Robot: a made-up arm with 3 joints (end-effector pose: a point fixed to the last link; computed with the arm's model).
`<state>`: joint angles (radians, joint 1 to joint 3).
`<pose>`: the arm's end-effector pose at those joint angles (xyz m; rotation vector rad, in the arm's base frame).
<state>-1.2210 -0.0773 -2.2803</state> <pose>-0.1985 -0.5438 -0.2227 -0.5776 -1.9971 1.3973</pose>
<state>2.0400 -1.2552 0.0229</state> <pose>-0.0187 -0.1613 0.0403 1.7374 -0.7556 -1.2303</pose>
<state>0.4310 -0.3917 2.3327</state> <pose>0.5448 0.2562 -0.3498 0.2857 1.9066 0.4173</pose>
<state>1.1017 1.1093 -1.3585</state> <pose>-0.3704 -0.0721 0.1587 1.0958 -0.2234 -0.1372</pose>
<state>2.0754 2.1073 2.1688</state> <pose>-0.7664 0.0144 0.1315 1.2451 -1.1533 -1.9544</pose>
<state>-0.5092 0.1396 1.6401</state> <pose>0.3898 -0.1809 -0.4144 -0.3662 1.7366 -0.4519</pose>
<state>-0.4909 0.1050 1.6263</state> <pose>0.4075 -0.1628 -0.3997 -0.3609 1.6926 -0.4240</pose>
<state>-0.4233 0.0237 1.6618</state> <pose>0.4410 -0.1223 -0.3875 -0.3175 1.6576 -0.3562</pose>
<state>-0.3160 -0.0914 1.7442</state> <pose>0.4839 -0.0668 -0.3728 -0.2404 1.6376 -0.2609</pose>
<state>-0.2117 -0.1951 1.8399</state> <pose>0.5193 -0.0186 -0.3582 -0.1616 1.6380 -0.1740</pose>
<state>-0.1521 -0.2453 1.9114</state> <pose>0.5341 0.0058 -0.3574 -0.1151 1.6626 -0.1267</pose>
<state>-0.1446 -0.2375 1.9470</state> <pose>0.5281 0.0062 -0.3751 -0.1075 1.7062 -0.1236</pose>
